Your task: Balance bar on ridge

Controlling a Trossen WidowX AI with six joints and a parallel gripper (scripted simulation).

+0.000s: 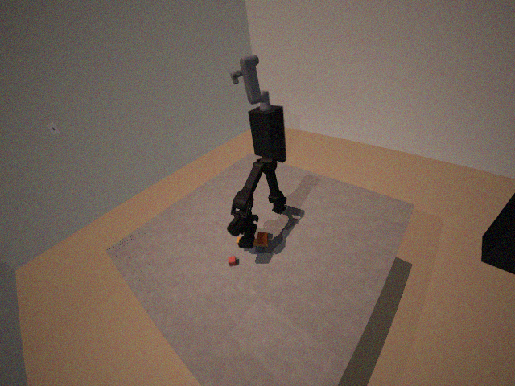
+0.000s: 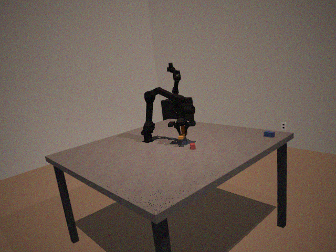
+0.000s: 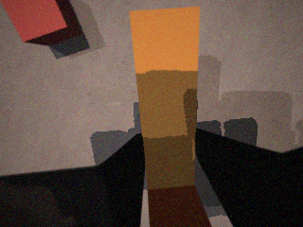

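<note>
Now: the red cube 120 mm ahead of my gripper tip, 50 mm below it and 30 mm to the right of it. The rest, counted from my gripper tip: blue block (430 mm to the left, 430 mm ahead, 50 mm below).
</note>
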